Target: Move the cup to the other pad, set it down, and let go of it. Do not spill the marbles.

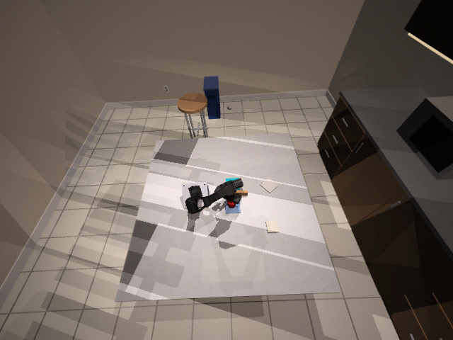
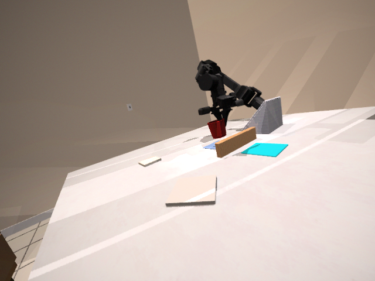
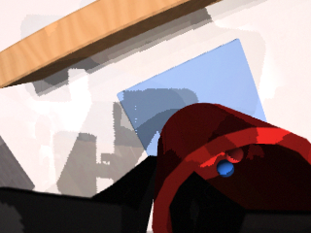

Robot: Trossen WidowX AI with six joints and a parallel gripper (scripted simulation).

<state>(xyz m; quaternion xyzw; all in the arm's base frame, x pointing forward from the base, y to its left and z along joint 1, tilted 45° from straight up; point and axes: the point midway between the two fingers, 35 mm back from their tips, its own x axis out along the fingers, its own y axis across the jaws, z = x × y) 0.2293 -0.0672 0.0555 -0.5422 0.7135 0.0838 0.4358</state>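
The blue marble lies 3 cm to the right of my gripper tip, 3 cm ahead of it and 2 cm below it. Also, from my gripper tip: wooden bar (8 cm to the left, 6 cm below, 4 cm ahead); then red marble (4 cm ahead, 3 cm to the right, 3 cm below); then red cup (3 cm ahead, 2 cm to the right).
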